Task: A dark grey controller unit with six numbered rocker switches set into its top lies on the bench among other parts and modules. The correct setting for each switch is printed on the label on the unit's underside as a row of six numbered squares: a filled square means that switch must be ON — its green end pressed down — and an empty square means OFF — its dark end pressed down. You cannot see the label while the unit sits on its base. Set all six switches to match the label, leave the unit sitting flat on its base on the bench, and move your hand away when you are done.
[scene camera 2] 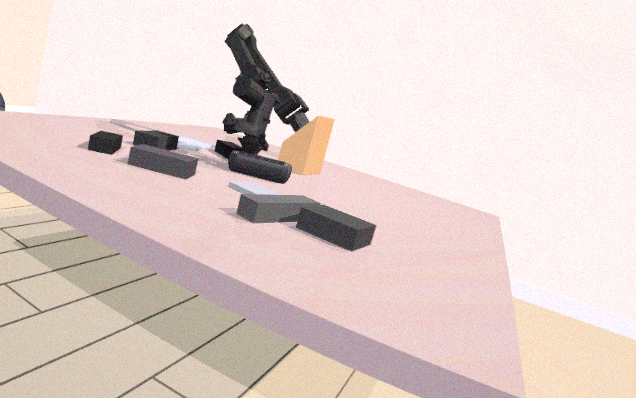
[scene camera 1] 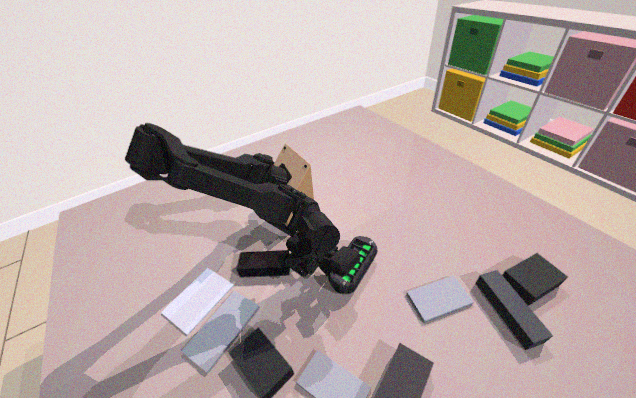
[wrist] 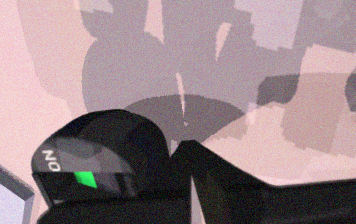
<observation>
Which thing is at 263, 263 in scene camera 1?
A dark module.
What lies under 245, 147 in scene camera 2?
My gripper.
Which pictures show my gripper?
Scene camera 2, scene camera 1 and the wrist view: all of them.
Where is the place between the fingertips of my gripper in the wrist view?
188, 146
</observation>
